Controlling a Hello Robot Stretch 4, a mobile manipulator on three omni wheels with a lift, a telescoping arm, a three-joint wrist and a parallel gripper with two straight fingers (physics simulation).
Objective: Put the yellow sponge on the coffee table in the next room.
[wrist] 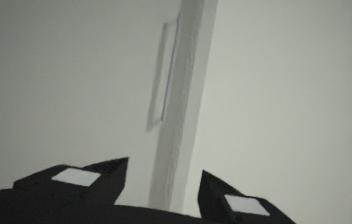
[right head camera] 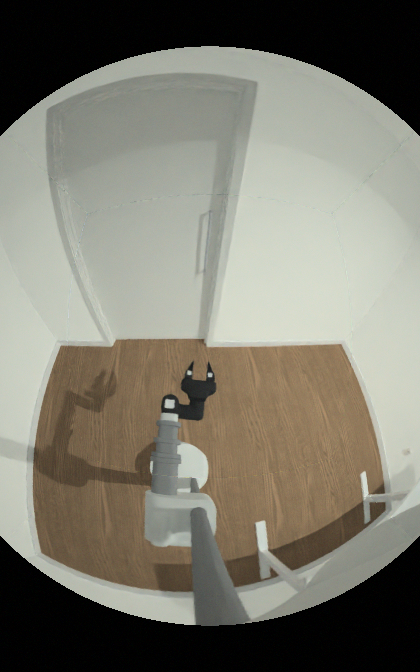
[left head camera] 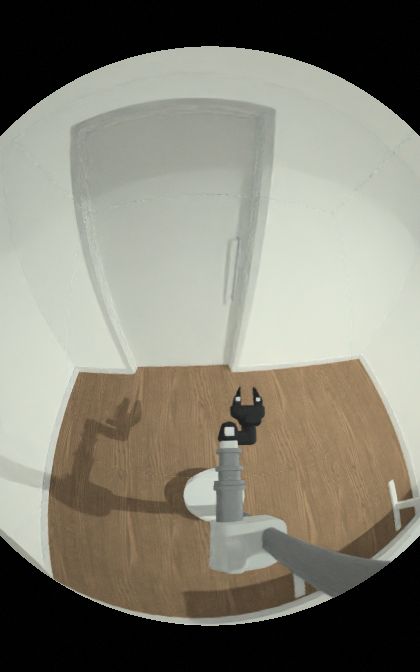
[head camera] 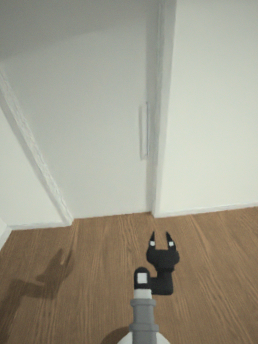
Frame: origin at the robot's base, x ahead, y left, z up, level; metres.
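Where they show: gripper, fingertip midpoint: (wrist: 163, 178) (head camera: 160, 232).
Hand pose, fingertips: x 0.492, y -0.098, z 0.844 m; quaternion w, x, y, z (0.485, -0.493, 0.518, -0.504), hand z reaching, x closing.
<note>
After its pixels a point has its place.
My gripper (head camera: 161, 237) @(z 0.844, x 0.492, y -0.098 m) (left head camera: 248, 392) (right head camera: 201, 367) (wrist: 163, 178) @(z 0.844, x 0.492, y -0.098 m) is open with nothing between its fingers. It points toward a closed white door (head camera: 100, 125) @(z 1.133, x 1.243, y 0.284 m) (left head camera: 165, 280) (right head camera: 145, 260) (wrist: 75, 90) @(z 0.887, x 1.241, y 0.302 m) and stands apart from it. The door's thin vertical handle (head camera: 147, 130) @(z 1.081, x 1.212, y -0.088 m) (left head camera: 235, 270) (right head camera: 207, 242) (wrist: 171, 70) @(z 1.035, x 1.212, y -0.092 m) is near the door's right edge. In the wrist view the handle is ahead of the fingers, above the gap between them. The yellow sponge and the coffee table do not show in these views.
A white door frame (head camera: 163, 110) @(z 1.234, x 1.189, y -0.199 m) (left head camera: 252, 220) (right head camera: 227, 215) borders the door. White walls (head camera: 215, 110) @(z 1.205, x 1.237, y -0.597 m) (left head camera: 310, 280) (right head camera: 280, 270) stand on both sides. White legs or brackets (left head camera: 395, 505) (right head camera: 262, 542) of a piece of furniture stand at the lower right on the wooden floor (left head camera: 310, 450) (right head camera: 290, 425).
</note>
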